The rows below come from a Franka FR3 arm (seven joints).
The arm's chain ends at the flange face. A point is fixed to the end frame.
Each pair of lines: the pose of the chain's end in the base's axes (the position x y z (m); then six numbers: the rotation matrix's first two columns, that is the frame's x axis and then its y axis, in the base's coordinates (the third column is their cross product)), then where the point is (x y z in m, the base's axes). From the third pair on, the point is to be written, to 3 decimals.
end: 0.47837, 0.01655, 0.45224, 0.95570, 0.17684, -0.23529, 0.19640, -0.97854, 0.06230
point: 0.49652 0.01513 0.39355
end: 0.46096, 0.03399, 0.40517, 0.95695, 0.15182, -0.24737, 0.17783, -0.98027, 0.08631
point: 0.47858 0.03069 0.34639
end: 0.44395, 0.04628, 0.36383, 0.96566, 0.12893, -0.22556, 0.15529, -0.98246, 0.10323
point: 0.463 0.042 0.306
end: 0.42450, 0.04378, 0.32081, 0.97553, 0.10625, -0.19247, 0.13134, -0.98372, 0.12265
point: 0.445 0.038 0.263
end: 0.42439, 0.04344, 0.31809, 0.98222, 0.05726, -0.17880, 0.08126, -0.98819, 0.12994
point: 0.446 0.036 0.261
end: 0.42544, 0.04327, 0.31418, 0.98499, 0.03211, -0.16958, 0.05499, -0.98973, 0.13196
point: 0.447 0.036 0.257
